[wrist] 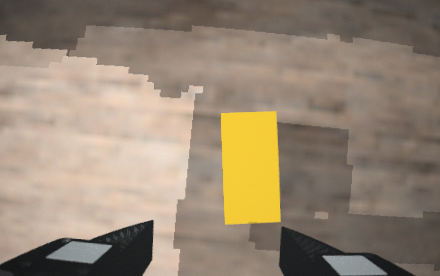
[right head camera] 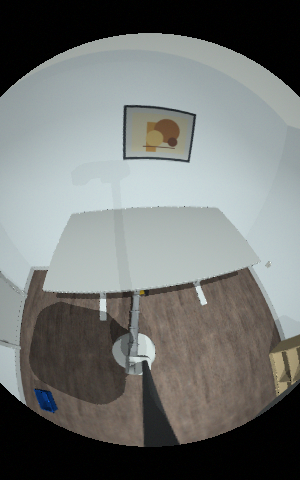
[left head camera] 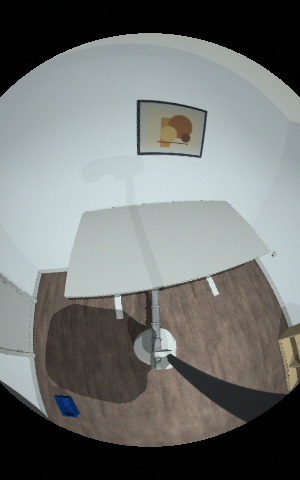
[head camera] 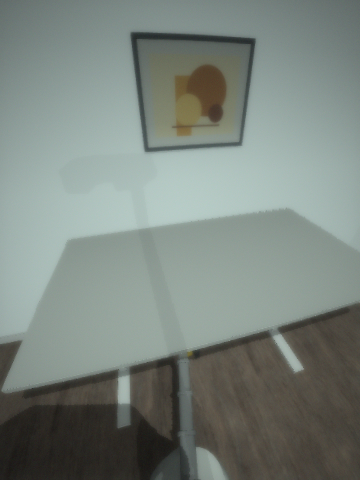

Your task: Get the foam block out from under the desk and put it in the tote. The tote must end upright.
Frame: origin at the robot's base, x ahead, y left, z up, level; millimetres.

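Seen in the pictures: gripper, fingertip midpoint: (wrist: 216, 243).
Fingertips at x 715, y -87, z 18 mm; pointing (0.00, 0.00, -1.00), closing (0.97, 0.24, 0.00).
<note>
A point is followed by its place in that frame.
The yellow foam block (head camera: 189, 353) @(z 16, x 709, y -51 mm) (right head camera: 142, 292) @(z 11, x 709, y -56 mm) (wrist: 251, 167) @(z 19, x 722, y -35 mm) lies on the floor by the desk's front edge; the desk top hides part of it in the head and right head views. The gripper (wrist: 217, 225) @(z 18, x 715, y -87 mm) is open and empty. In the wrist view the block is ahead of the fingertips, right of their middle, its near end close to the right fingertip. The desk (head camera: 210, 280) @(z 922, x 630, y -134 mm) (left head camera: 165, 245) @(z 922, x 615, y -45 mm) (right head camera: 155, 250) @(z 922, x 616, y -131 mm) has a pale grey top. The blue tote (left head camera: 66, 406) (right head camera: 46, 400) stands on the floor at the lower left, its open side seemingly up.
Two white desk feet (head camera: 124, 397) (head camera: 287, 350) reach forward on the floor, one on each side of the arm (head camera: 185, 410) @(z 356, x 309, y 1 mm). A tan shelf unit (left head camera: 285, 357) @(z 38, x -868, y -1918 mm) (right head camera: 274, 367) @(z 39, x -764, y -1886 mm) stands at the far right. A wall (head camera: 55, 100) @(z 1597, x 1074, y 495 mm) with a framed picture is behind the desk.
</note>
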